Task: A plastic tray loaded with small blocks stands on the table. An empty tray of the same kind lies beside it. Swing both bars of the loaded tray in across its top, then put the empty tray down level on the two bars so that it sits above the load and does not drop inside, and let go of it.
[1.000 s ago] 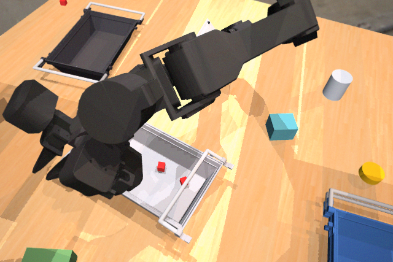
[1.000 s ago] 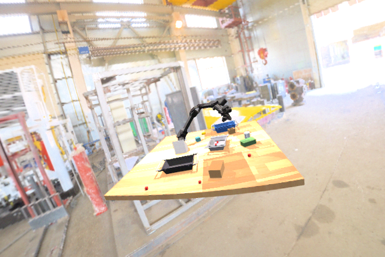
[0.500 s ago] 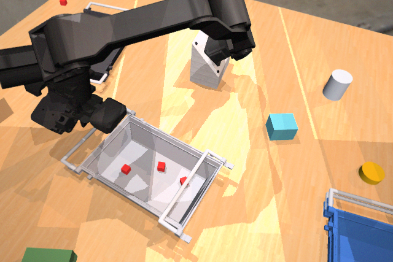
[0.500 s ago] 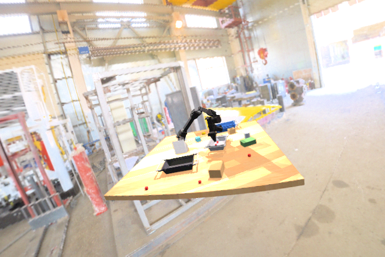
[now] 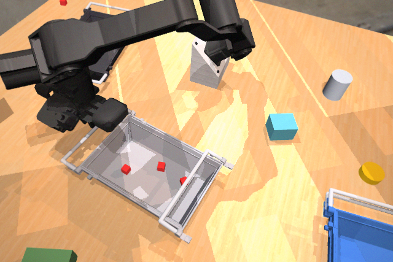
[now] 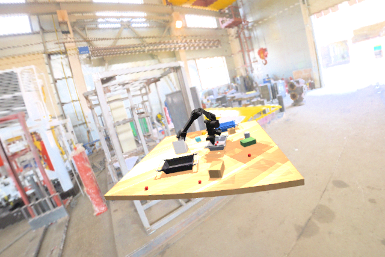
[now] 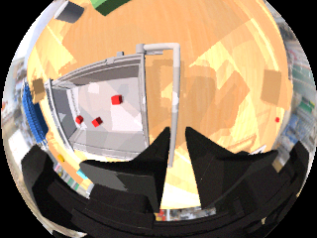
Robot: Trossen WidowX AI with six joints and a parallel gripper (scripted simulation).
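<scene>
My gripper tip is now 310 mm past the black tray, 140 mm to the left of it and 40 mm above it. The rest, counted from my gripper tip: green block 300 mm ahead, 60 mm below, 40 mm to the left; cyan block 420 mm to the left, 160 mm behind, 60 mm below; small red cube 510 mm behind, 360 mm to the right, 80 mm below.
</scene>
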